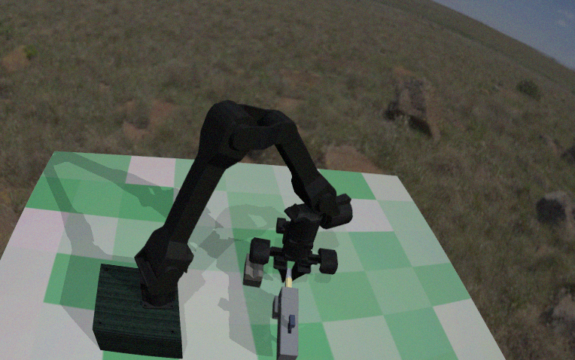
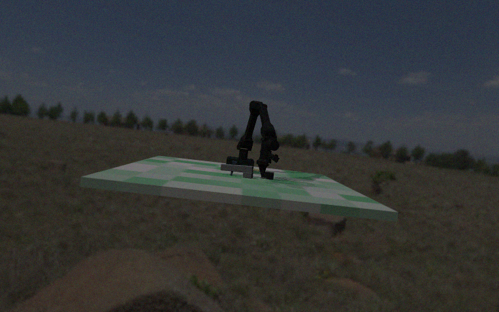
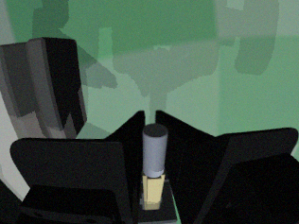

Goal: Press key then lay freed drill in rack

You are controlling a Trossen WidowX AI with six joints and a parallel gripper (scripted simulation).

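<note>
The drill is 5 cm to the right of my gripper tip, 3 cm above it and 2 cm behind it. From my gripper tip the other things lie so: blue key (16 cm to the right, 5 cm behind, 3 cm above); then rack (7 cm behind, 4 cm to the left); then grey housing block (14 cm to the right, 4 cm behind, 2 cm above).
</note>
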